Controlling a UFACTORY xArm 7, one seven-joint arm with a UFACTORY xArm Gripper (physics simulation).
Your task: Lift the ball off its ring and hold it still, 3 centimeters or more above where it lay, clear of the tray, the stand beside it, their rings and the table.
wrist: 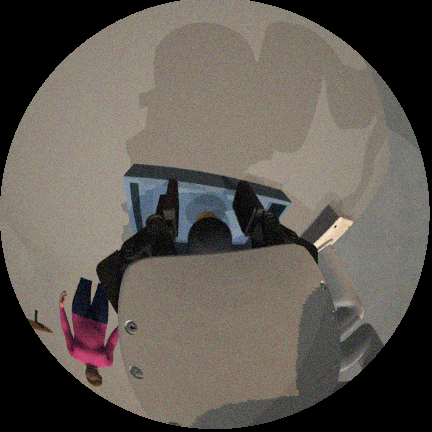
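Note:
A dark round ball shows at the middle of the wrist view, its lower part hidden by the gripper's housing. A bit of an orange-brown ring shows at its upper edge. Around them is a blue tray with a dark side wall, partly hidden by the fingers and the housing. My gripper is open and empty, its black fingers spread left and right over the tray. In this view, the ball shows low in the gap between the fingers. I cannot tell the stand for certain.
A block with a dark side and a cream face stands right of the tray, near grey arm parts. A figure in a pink top is at lower left, beside a small brown item. Broad shadows cross the pale surface above the tray.

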